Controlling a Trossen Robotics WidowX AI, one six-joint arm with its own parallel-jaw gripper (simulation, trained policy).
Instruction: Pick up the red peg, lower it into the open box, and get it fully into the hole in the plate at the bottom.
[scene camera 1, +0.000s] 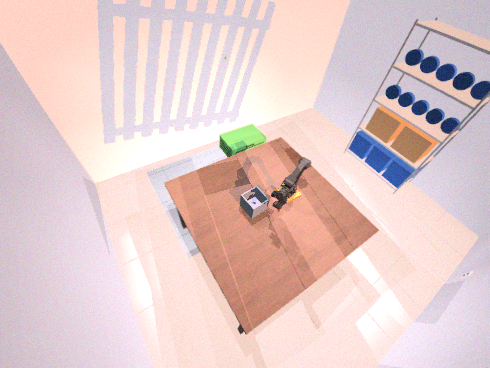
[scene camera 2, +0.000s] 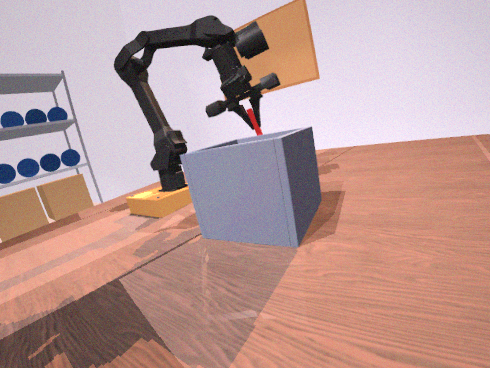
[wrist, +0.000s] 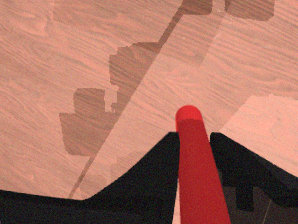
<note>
In view: the gripper (scene camera 2: 257, 128) and a grey-blue box (scene camera 2: 264, 189).
The gripper shows as well in the wrist view (wrist: 193, 142). The wrist view misses the grey-blue box: it is out of frame.
</note>
